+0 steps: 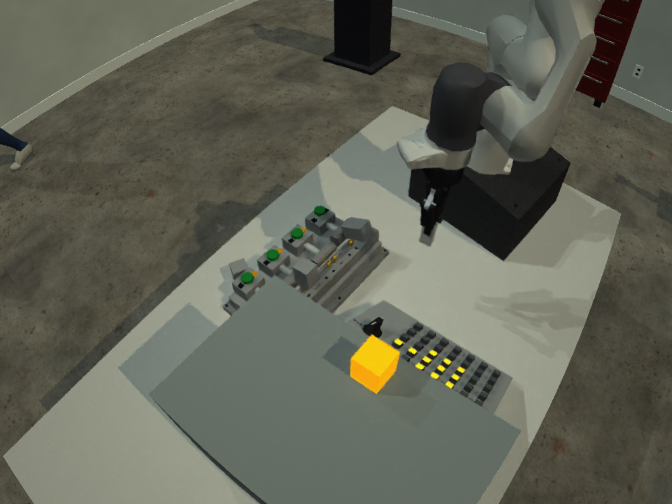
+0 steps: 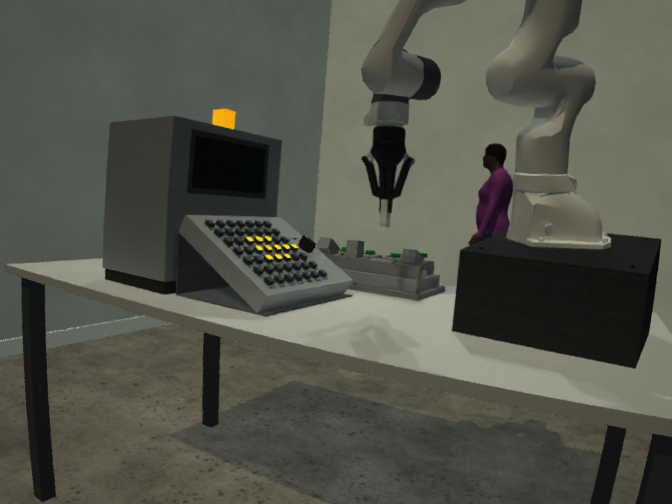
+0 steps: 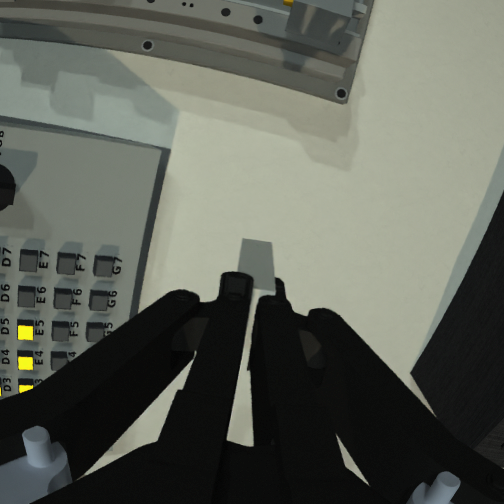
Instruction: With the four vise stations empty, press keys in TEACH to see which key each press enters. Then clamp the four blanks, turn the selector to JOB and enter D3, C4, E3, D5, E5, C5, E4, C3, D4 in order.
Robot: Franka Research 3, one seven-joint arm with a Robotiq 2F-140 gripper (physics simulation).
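My gripper is shut with nothing between the fingers. It hangs high over bare table between the vise fixture and the sloped keypad. The keypad has dark keys and a block of lit yellow keys. Its black selector knob sits at the corner nearest the fixture. The fixture carries a row of stations with green buttons. Grey blocks sit on it.
A grey control cabinet with an orange cube on top stands behind the keypad. The arm's black pedestal is close on my right. A person in purple stands beyond the table.
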